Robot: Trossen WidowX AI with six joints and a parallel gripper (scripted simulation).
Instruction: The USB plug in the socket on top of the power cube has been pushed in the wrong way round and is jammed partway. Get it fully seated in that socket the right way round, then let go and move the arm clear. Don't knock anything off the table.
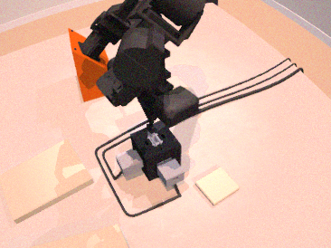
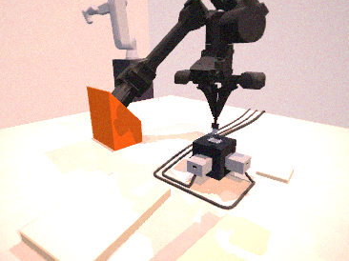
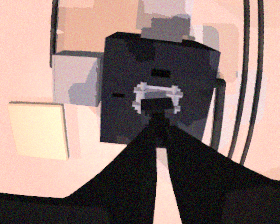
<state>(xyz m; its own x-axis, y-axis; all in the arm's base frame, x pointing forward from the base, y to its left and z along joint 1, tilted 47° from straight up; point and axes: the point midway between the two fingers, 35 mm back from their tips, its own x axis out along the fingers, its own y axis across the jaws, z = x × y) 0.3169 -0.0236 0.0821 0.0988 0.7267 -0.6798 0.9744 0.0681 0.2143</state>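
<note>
Now: gripper tip 2 cm above the USB plug.
</note>
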